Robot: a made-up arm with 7 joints. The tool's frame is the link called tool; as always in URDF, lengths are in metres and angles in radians. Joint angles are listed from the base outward.
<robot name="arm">
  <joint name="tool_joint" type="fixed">
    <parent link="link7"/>
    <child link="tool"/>
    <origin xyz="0 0 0" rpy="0 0 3.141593"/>
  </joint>
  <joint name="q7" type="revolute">
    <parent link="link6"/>
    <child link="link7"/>
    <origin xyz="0 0 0" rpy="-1.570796 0 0"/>
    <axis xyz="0 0 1"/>
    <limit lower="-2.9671" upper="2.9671"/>
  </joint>
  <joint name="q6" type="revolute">
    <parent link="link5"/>
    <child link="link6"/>
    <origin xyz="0 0 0" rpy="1.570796 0 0"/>
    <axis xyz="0 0 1"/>
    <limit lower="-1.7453" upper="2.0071"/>
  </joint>
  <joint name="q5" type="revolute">
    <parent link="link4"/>
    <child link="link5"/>
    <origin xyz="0.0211 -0.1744 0" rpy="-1.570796 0 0"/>
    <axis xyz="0 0 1"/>
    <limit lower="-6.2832" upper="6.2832"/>
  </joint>
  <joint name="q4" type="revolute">
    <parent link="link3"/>
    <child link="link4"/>
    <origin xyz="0 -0.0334 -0.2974" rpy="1.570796 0 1.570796"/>
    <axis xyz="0 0 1"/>
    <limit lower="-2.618" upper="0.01"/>
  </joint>
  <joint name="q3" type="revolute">
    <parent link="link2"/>
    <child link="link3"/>
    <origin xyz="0 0 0" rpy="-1.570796 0 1.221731"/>
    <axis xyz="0 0 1"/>
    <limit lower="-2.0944" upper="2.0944"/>
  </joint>
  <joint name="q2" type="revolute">
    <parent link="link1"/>
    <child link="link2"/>
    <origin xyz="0 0 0" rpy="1.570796 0 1.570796"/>
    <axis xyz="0 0 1"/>
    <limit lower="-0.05" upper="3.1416"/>
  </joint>
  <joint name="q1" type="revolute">
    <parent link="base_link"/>
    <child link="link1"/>
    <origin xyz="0 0 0" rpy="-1.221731 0 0"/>
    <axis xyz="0 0 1"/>
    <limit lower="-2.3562" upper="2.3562"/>
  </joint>
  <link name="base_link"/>
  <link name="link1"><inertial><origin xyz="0.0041 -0.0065 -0.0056"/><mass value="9.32"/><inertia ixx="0.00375" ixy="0" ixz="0" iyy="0.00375" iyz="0" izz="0.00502"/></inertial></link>
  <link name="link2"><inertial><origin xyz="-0.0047 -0.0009 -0.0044"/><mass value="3.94"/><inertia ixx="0.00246" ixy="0" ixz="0" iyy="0.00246" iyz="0" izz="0.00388"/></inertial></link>
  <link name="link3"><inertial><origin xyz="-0.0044 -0.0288 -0.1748"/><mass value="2.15"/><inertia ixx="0.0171" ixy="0" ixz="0" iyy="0.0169" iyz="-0.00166" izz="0.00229"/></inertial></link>
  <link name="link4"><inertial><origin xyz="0.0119 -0.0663 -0.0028"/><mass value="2.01"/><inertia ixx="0.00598" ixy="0.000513" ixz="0" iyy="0.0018" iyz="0" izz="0.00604"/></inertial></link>
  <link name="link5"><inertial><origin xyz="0.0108 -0.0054 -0.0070"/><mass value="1.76"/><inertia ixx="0.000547" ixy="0" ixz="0" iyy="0.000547" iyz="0" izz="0.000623"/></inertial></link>
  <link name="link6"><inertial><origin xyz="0.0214 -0.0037 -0.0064"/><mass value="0.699"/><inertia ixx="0.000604" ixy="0" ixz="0" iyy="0.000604" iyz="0" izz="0.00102"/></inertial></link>
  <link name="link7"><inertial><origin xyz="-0.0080 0.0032 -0.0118"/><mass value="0.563"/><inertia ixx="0.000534" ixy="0" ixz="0" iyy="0.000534" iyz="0" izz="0.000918"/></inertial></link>
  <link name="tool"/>
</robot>
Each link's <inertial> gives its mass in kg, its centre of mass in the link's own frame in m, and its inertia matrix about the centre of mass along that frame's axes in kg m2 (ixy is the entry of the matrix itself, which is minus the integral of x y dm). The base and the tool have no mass. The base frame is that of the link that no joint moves.
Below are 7 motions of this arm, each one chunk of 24 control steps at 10 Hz.
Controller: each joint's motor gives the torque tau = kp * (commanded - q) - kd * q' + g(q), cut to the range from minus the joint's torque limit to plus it. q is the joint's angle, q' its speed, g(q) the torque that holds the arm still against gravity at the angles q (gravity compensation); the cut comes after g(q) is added. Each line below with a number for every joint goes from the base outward.
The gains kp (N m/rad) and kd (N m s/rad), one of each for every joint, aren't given. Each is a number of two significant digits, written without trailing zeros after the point. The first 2 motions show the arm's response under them.
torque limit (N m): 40 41 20 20 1.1 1.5 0.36
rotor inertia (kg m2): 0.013 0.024 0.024 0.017 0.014 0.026 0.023
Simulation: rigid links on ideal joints. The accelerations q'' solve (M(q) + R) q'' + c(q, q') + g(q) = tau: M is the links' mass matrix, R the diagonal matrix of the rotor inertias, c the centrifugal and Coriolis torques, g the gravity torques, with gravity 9.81 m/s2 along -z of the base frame. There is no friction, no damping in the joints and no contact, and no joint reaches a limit. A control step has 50 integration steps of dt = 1/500 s. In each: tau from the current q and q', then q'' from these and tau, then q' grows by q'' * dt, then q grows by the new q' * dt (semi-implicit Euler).
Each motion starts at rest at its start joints. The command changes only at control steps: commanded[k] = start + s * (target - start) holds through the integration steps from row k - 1 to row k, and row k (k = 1, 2, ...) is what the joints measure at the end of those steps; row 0 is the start. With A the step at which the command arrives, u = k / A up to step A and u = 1 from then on. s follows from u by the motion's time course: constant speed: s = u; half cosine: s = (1 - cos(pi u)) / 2; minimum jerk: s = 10 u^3 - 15 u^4 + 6 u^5; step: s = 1 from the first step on.
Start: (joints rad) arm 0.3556 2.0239 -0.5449 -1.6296 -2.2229 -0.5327 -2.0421
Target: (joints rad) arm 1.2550 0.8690 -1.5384 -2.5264 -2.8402 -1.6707 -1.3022
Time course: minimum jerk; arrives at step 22
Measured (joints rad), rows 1 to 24:
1: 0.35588 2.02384 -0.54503 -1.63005 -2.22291 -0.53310 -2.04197
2: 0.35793 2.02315 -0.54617 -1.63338 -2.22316 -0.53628 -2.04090
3: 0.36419 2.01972 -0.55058 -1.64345 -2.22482 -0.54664 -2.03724
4: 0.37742 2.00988 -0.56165 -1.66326 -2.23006 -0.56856 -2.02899
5: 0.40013 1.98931 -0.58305 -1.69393 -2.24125 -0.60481 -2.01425
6: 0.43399 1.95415 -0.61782 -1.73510 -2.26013 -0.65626 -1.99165
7: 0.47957 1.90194 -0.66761 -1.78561 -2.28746 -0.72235 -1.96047
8: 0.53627 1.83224 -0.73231 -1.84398 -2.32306 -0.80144 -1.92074
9: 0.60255 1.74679 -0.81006 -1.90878 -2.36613 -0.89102 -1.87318
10: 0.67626 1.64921 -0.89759 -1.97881 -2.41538 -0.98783 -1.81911
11: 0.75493 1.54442 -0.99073 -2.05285 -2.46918 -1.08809 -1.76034
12: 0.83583 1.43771 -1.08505 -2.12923 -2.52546 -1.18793 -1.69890
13: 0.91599 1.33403 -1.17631 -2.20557 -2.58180 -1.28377 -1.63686
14: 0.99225 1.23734 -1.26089 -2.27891 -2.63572 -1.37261 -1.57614
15: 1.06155 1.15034 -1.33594 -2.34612 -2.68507 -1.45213 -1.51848
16: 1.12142 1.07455 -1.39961 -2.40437 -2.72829 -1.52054 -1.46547
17: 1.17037 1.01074 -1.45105 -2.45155 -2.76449 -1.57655 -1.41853
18: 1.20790 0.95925 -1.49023 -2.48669 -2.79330 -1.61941 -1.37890
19: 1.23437 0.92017 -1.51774 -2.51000 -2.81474 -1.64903 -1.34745
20: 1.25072 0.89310 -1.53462 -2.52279 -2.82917 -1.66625 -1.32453
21: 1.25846 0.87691 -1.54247 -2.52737 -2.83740 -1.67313 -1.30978
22: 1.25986 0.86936 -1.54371 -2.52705 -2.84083 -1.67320 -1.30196
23: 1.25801 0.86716 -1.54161 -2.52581 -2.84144 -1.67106 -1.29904
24: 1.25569 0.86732 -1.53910 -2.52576 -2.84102 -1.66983 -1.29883
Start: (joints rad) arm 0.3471 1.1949 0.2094 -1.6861 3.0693 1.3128 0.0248
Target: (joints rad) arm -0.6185 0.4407 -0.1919 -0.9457 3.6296 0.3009 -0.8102
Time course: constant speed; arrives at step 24
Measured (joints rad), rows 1 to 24:
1: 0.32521 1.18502 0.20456 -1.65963 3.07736 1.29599 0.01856
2: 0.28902 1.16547 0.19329 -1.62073 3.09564 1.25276 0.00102
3: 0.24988 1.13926 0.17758 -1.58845 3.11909 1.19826 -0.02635
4: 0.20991 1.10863 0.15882 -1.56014 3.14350 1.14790 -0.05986
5: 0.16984 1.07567 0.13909 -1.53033 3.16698 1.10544 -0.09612
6: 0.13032 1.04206 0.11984 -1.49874 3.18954 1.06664 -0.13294
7: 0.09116 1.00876 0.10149 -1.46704 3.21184 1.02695 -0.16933
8: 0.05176 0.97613 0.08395 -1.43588 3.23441 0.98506 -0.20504
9: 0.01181 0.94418 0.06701 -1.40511 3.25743 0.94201 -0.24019
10: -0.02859 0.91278 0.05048 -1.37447 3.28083 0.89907 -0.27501
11: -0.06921 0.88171 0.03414 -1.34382 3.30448 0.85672 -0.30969
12: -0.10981 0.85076 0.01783 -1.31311 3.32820 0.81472 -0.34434
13: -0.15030 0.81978 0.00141 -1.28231 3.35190 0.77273 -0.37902
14: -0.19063 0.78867 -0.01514 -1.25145 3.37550 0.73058 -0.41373
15: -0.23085 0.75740 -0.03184 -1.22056 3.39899 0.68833 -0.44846
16: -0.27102 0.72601 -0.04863 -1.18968 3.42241 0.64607 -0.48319
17: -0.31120 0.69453 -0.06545 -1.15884 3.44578 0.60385 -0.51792
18: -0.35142 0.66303 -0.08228 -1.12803 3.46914 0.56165 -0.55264
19: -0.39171 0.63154 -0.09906 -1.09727 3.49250 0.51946 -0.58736
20: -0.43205 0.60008 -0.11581 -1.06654 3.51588 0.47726 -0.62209
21: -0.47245 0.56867 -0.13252 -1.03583 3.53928 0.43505 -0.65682
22: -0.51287 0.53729 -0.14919 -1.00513 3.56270 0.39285 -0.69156
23: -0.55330 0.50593 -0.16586 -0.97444 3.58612 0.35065 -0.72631
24: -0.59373 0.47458 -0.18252 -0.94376 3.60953 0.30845 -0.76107
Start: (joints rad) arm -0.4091 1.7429 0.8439 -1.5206 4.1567 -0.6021 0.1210
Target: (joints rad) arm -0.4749 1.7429 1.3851 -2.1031 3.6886 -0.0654 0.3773
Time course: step
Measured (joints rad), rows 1 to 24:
1: -0.40626 1.66522 1.06434 -1.91699 4.04161 -0.41835 0.16729
2: -0.45837 1.70867 1.28802 -2.22721 3.84167 -0.08485 0.25445
3: -0.49460 1.77542 1.41813 -2.20455 3.70481 0.09516 0.32409
4: -0.49913 1.79512 1.44022 -2.09438 3.66716 0.06359 0.36180
5: -0.48896 1.78083 1.41790 -2.06683 3.67806 -0.04872 0.37772
6: -0.47776 1.75866 1.39087 -2.09413 3.68962 -0.11326 0.38353
7: -0.47193 1.74439 1.37637 -2.11136 3.68952 -0.10641 0.38515
8: -0.47133 1.73878 1.37525 -2.10738 3.68575 -0.07279 0.38442
9: -0.47299 1.73797 1.38006 -2.10046 3.68502 -0.05285 0.38222
10: -0.47457 1.73915 1.38446 -2.10030 3.68697 -0.05370 0.37969
11: -0.47529 1.74101 1.38633 -2.10316 3.68885 -0.06265 0.37780
12: -0.47533 1.74264 1.38630 -2.10427 3.68945 -0.06835 0.37685
13: -0.47513 1.74349 1.38568 -2.10358 3.68921 -0.06855 0.37660
14: -0.47496 1.74357 1.38520 -2.10292 3.68883 -0.06636 0.37671
15: -0.47488 1.74330 1.38501 -2.10292 3.68861 -0.06476 0.37693
16: -0.47487 1.74303 1.38500 -2.10312 3.68852 -0.06455 0.37713
17: -0.47488 1.74288 1.38504 -2.10316 3.68851 -0.06507 0.37727
18: -0.47489 1.74284 1.38508 -2.10309 3.68855 -0.06553 0.37733
19: -0.47490 1.74284 1.38510 -2.10306 3.68859 -0.06564 0.37735
20: -0.47490 1.74286 1.38510 -2.10308 3.68861 -0.06551 0.37734
21: -0.47490 1.74289 1.38510 -2.10311 3.68862 -0.06538 0.37733
22: -0.47490 1.74290 1.38510 -2.10311 3.68861 -0.06533 0.37731
23: -0.47490 1.74291 1.38510 -2.10310 3.68860 -0.06536 0.37730
24: -0.47490 1.74291 1.38510 -2.10310 3.68860 -0.06540 0.37730

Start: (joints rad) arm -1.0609 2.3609 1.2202 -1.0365 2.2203 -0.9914 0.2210
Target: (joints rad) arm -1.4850 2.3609 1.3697 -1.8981 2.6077 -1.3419 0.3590
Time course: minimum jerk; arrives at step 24
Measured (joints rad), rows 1 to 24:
1: -1.06102 2.36080 1.22019 -1.03697 2.22034 -0.99151 0.22101
2: -1.06188 2.36019 1.22016 -1.04017 2.22069 -0.99234 0.22114
3: -1.06445 2.35885 1.22036 -1.04881 2.22217 -0.99499 0.22159
4: -1.06976 2.35700 1.22127 -1.06482 2.22584 -1.00052 0.22270
5: -1.07872 2.35508 1.22346 -1.08927 2.23270 -1.00960 0.22478
6: -1.09194 2.35358 1.22737 -1.12259 2.24344 -1.02247 0.22808
7: -1.10963 2.35287 1.23324 -1.16463 2.25834 -1.03900 0.23275
8: -1.13164 2.35317 1.24105 -1.21473 2.27735 -1.05887 0.23882
9: -1.15755 2.35447 1.25066 -1.27174 2.30014 -1.08161 0.24622
10: -1.18674 2.35659 1.26177 -1.33419 2.32614 -1.10664 0.25479
11: -1.21845 2.35920 1.27407 -1.40032 2.35461 -1.13332 0.26434
12: -1.25182 2.36191 1.28716 -1.46825 2.38473 -1.16091 0.27460
13: -1.28589 2.36437 1.30061 -1.53606 2.41564 -1.18866 0.28528
14: -1.31967 2.36630 1.31396 -1.60186 2.44643 -1.21580 0.29609
15: -1.35213 2.36755 1.32673 -1.66389 2.47625 -1.24156 0.30673
16: -1.38232 2.36812 1.33845 -1.72057 2.50428 -1.26527 0.31690
17: -1.40939 2.36808 1.34875 -1.77051 2.52979 -1.28630 0.32633
18: -1.43269 2.36760 1.35735 -1.81265 2.55217 -1.30419 0.33480
19: -1.45177 2.36686 1.36412 -1.84628 2.57096 -1.31862 0.34210
20: -1.46645 2.36600 1.36903 -1.87114 2.58588 -1.32947 0.34811
21: -1.47680 2.36514 1.37219 -1.88754 2.59686 -1.33682 0.35276
22: -1.48317 2.36434 1.37376 -1.89641 2.60406 -1.34102 0.35607
23: -1.48618 2.36357 1.37396 -1.89939 2.60793 -1.34268 0.35815
24: -1.48679 2.36278 1.37310 -1.89892 2.60921 -1.34270 0.35921

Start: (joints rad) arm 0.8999 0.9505 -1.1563 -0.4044 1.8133 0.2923 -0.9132
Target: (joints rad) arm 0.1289 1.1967 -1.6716 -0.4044 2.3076 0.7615 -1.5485
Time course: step
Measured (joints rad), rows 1 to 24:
1: 0.69120 0.98810 -1.57546 -0.41395 1.95659 0.49625 -0.98732
2: 0.39742 1.04134 -1.66887 -0.43870 2.12965 0.78112 -1.18319
3: 0.13593 1.07802 -1.63054 -0.41873 2.27172 0.88101 -1.36916
4: -0.01952 1.11369 -1.58855 -0.41255 2.37023 0.83075 -1.49268
5: -0.05241 1.14914 -1.58272 -0.40635 2.41971 0.75731 -1.55465
6: 0.00124 1.17910 -1.61080 -0.39631 2.41473 0.72824 -1.57383
7: 0.08388 1.19979 -1.65108 -0.39312 2.36858 0.73867 -1.57191
8: 0.14799 1.21090 -1.68215 -0.39706 2.31362 0.75879 -1.56462
9: 0.17463 1.21443 -1.69494 -0.40080 2.27783 0.76920 -1.55883
10: 0.16993 1.21291 -1.69230 -0.40187 2.26870 0.76814 -1.55528
11: 0.15053 1.20851 -1.68246 -0.40233 2.27826 0.76282 -1.55274
12: 0.13138 1.20300 -1.67284 -0.40357 2.29459 0.75945 -1.55046
13: 0.12018 1.19781 -1.66721 -0.40520 2.30863 0.75941 -1.54849
14: 0.11770 1.19394 -1.66593 -0.40642 2.31621 0.76086 -1.54718
15: 0.12087 1.19184 -1.66745 -0.40689 2.31742 0.76190 -1.54671
16: 0.12580 1.19147 -1.66987 -0.40664 2.31469 0.76199 -1.54694
17: 0.12970 1.19240 -1.67182 -0.40590 2.31081 0.76161 -1.54756
18: 0.13148 1.19402 -1.67276 -0.40498 2.30770 0.76133 -1.54821
19: 0.13139 1.19575 -1.67279 -0.40417 2.30606 0.76132 -1.54868
20: 0.13033 1.19714 -1.67234 -0.40366 2.30574 0.76146 -1.54887
21: 0.12919 1.19798 -1.67182 -0.40350 2.30618 0.76157 -1.54885
22: 0.12847 1.19824 -1.67147 -0.40362 2.30682 0.76159 -1.54870
23: 0.12827 1.19805 -1.67136 -0.40390 2.30734 0.76155 -1.54855
24: 0.12843 1.19760 -1.67141 -0.40422 2.30762 0.76151 -1.54845

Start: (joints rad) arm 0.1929 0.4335 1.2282 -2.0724 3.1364 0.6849 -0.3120
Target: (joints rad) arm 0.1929 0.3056 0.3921 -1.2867 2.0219 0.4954 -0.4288
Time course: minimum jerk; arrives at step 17
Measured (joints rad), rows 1 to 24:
1: 0.19304 0.43356 1.22754 -2.07148 3.13593 0.68479 -0.31206
2: 0.19383 0.43386 1.22280 -2.06477 3.13211 0.68385 -0.31254
3: 0.19531 0.43401 1.20889 -2.04520 3.11904 0.68053 -0.31396
4: 0.19692 0.43310 1.18126 -2.00860 3.09006 0.67321 -0.31682
5: 0.19794 0.43029 1.13738 -1.95507 3.04034 0.66113 -0.32149
6: 0.19787 0.42511 1.07707 -1.88711 2.96820 0.64471 -0.32810
7: 0.19650 0.41738 1.00223 -1.80814 2.87508 0.62504 -0.33659
8: 0.19394 0.40692 0.91630 -1.72226 2.76491 0.60340 -0.34669
9: 0.19065 0.39359 0.82374 -1.63418 2.64336 0.58111 -0.35796
10: 0.18741 0.37744 0.72964 -1.54876 2.51719 0.55950 -0.36989
11: 0.18512 0.35899 0.63931 -1.47045 2.39369 0.53988 -0.38197
12: 0.18453 0.33943 0.55783 -1.40304 2.27995 0.52334 -0.39366
13: 0.18592 0.32044 0.48954 -1.34942 2.18217 0.51062 -0.40440
14: 0.18893 0.30396 0.43753 -1.31128 2.10495 0.50194 -0.41366
15: 0.19260 0.29172 0.40308 -1.28874 2.05073 0.49708 -0.42098
16: 0.19568 0.28487 0.38523 -1.27991 2.01927 0.49532 -0.42609
17: 0.19707 0.28380 0.38039 -1.28032 2.00716 0.49552 -0.42905
18: 0.19639 0.28790 0.38270 -1.28359 2.00784 0.49617 -0.43028
19: 0.19449 0.29481 0.38743 -1.28628 2.01366 0.49619 -0.43041
20: 0.19265 0.30177 0.39180 -1.28791 2.01945 0.49560 -0.43001
21: 0.19158 0.30693 0.39459 -1.28857 2.02314 0.49499 -0.42952
22: 0.19137 0.30963 0.39563 -1.28841 2.02463 0.49478 -0.42914
23: 0.19177 0.31013 0.39533 -1.28777 2.02456 0.49495 -0.42891
24: 0.19243 0.30918 0.39430 -1.28704 2.02370 0.49523 -0.42880

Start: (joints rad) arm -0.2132 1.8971 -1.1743 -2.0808 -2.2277 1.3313 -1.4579
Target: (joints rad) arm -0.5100 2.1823 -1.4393 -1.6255 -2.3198 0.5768 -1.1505
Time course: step
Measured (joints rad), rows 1 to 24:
1: -0.39027 1.93090 -1.34553 -1.79571 -2.30344 1.05471 -1.39806
2: -0.46196 2.01445 -1.41221 -1.52940 -2.33615 0.57713 -1.29690
3: -0.49131 2.13602 -1.43407 -1.54000 -2.30847 0.35685 -1.21069
4: -0.50613 2.21638 -1.43243 -1.59495 -2.28942 0.42380 -1.15638
5: -0.51253 2.24105 -1.42677 -1.61168 -2.29017 0.57090 -1.13267
6: -0.51362 2.23417 -1.42726 -1.61464 -2.29795 0.64283 -1.12914
7: -0.51222 2.21575 -1.43255 -1.62096 -2.30665 0.62698 -1.13458
8: -0.51039 2.19636 -1.43805 -1.62781 -2.31502 0.58330 -1.14156
9: -0.50918 2.18171 -1.44137 -1.63082 -2.32157 0.55893 -1.14687
10: -0.50880 2.17405 -1.44232 -1.63044 -2.32492 0.56067 -1.14991
11: -0.50902 2.17258 -1.44170 -1.62867 -2.32517 0.57263 -1.15120
12: -0.50947 2.17486 -1.44051 -1.62677 -2.32354 0.58054 -1.15147
13: -0.50988 2.17840 -1.43949 -1.62534 -2.32142 0.58115 -1.15129
14: -0.51012 2.18148 -1.43892 -1.62459 -2.31974 0.57828 -1.15101
15: -0.51019 2.18335 -1.43878 -1.62449 -2.31886 0.57607 -1.15076
16: -0.51017 2.18400 -1.43888 -1.62477 -2.31871 0.57576 -1.15060
17: -0.51011 2.18380 -1.43906 -1.62516 -2.31899 0.57646 -1.15052
18: -0.51004 2.18322 -1.43922 -1.62547 -2.31940 0.57705 -1.15048
19: -0.51000 2.18263 -1.43932 -1.62563 -2.31974 0.57712 -1.15048
20: -0.50997 2.18222 -1.43937 -1.62567 -2.31993 0.57690 -1.15048
21: -0.50997 2.18203 -1.43937 -1.62564 -2.31999 0.57671 -1.15048
22: -0.50998 2.18202 -1.43935 -1.62558 -2.31996 0.57667 -1.15048
23: -0.50999 2.18210 -1.43933 -1.62553 -2.31989 0.57674 -1.15049
24: -0.51000 2.18220 -1.43930 -1.62549 -2.31983 0.57681 -1.15049

